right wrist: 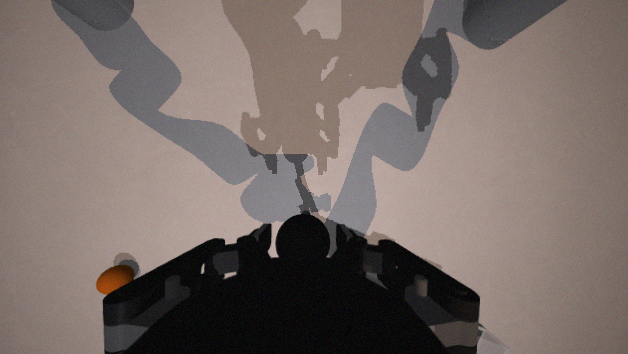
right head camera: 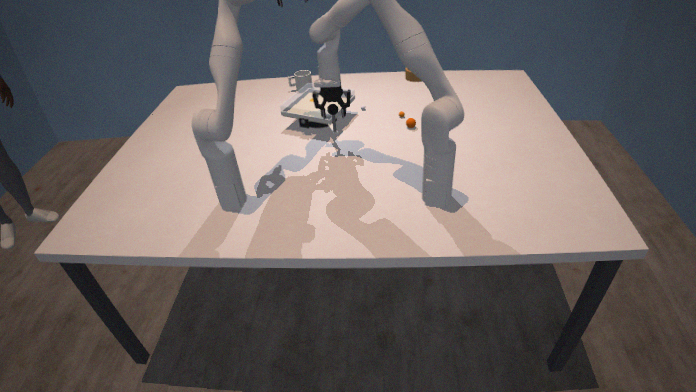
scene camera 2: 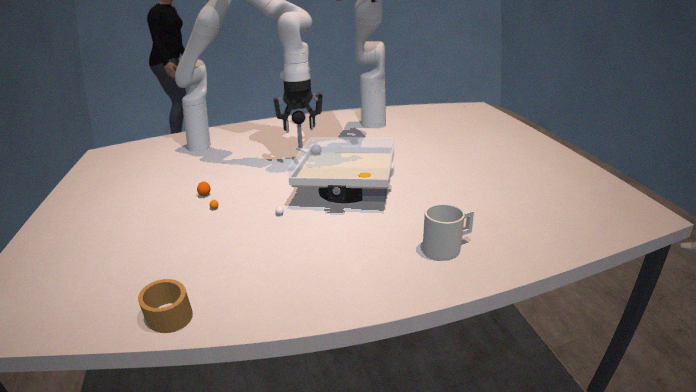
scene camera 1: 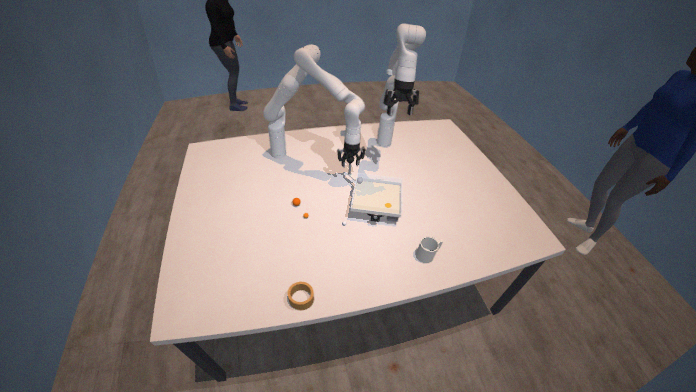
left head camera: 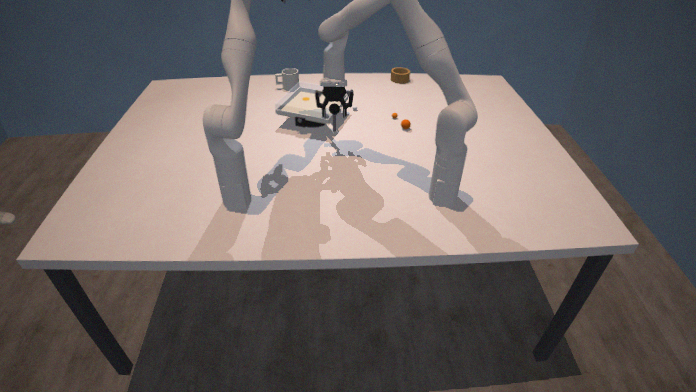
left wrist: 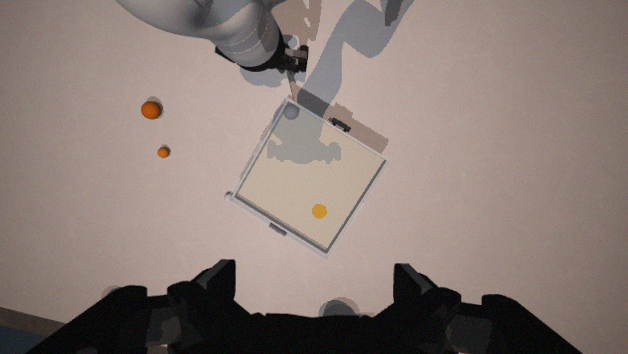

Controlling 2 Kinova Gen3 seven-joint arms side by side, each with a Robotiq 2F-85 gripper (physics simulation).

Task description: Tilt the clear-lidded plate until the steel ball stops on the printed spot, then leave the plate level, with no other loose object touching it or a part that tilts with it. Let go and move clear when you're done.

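Note:
The clear-lidded plate (left head camera: 302,116) (scene camera 1: 375,213) (scene camera 2: 340,183) (left wrist: 357,207) sits on a black pivot base and looks tilted down toward its handle-side corner. The steel ball (scene camera 1: 359,180) (scene camera 2: 315,149) (left wrist: 291,111) lies in that corner, far from the orange printed spot (scene camera 1: 388,205) (scene camera 2: 364,175) (left wrist: 319,211). A black knob (left head camera: 334,108) (scene camera 2: 298,117) (right wrist: 303,237) tops an upright stick beside that corner. My right gripper (scene camera 1: 351,163) (scene camera 2: 299,125) (right wrist: 304,233) is open around the knob, with a narrow gap each side. My left gripper (scene camera 1: 401,110) (left wrist: 314,279) is open and empty, high above the table.
A small white ball (scene camera 1: 344,223) (scene camera 2: 279,211) lies on the table near the plate. Two orange balls (scene camera 2: 203,189) (scene camera 2: 214,204) lie left of it in scene camera 2. A grey mug (scene camera 1: 426,250) (scene camera 2: 442,233) and a brown ring (scene camera 1: 300,305) (scene camera 2: 168,315) stand nearer that camera.

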